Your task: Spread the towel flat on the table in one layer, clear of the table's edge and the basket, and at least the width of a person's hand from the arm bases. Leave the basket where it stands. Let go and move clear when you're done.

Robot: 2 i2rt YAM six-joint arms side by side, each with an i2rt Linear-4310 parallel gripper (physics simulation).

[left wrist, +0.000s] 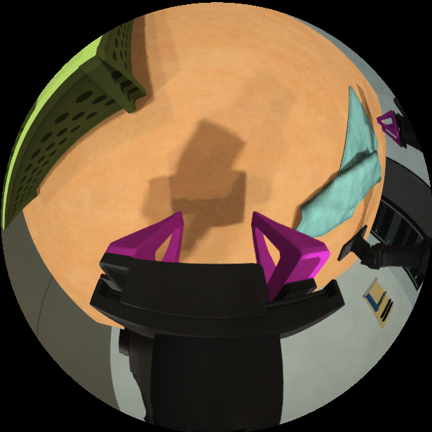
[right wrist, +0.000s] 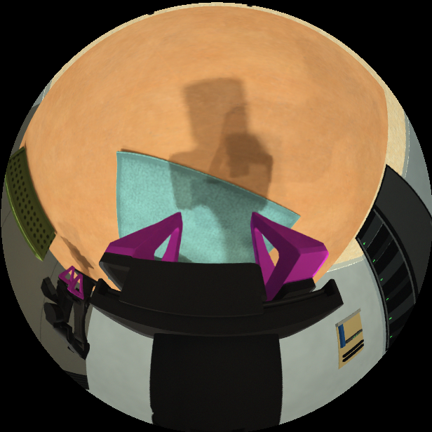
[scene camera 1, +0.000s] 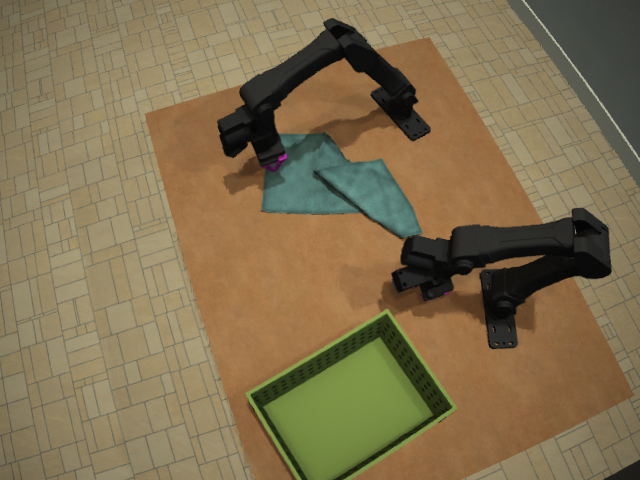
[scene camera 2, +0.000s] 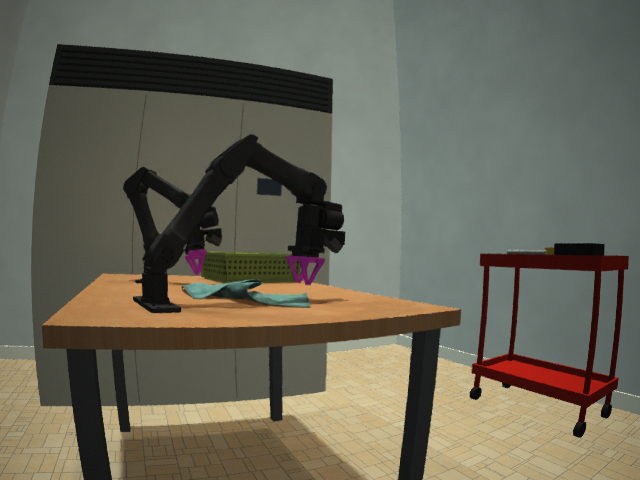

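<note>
The teal towel (scene camera 1: 294,193) (scene camera 2: 281,299) (left wrist: 337,200) (right wrist: 145,185) lies on the table (scene camera 1: 258,268). In scene camera 1 its left part is flat, and a flap is folded across its right part, reaching toward the lower right. In scene camera 2 its middle bulges up. My right gripper (scene camera 1: 273,165) (scene camera 2: 306,282) (right wrist: 216,217) is open and empty, a little above the towel's left part. My left gripper (scene camera 1: 435,296) (scene camera 2: 196,272) (left wrist: 217,217) is open and empty above the table, between the towel and the green basket (scene camera 1: 408,361) (scene camera 2: 248,266) (left wrist: 80,125).
The basket stands upright at the bottom of scene camera 1, apart from the towel. The left arm's base (scene camera 1: 502,339) is at the right, the right arm's base (scene camera 1: 416,130) at the upper right. A red cart (scene camera 2: 516,261) stands beyond the table in scene camera 2.
</note>
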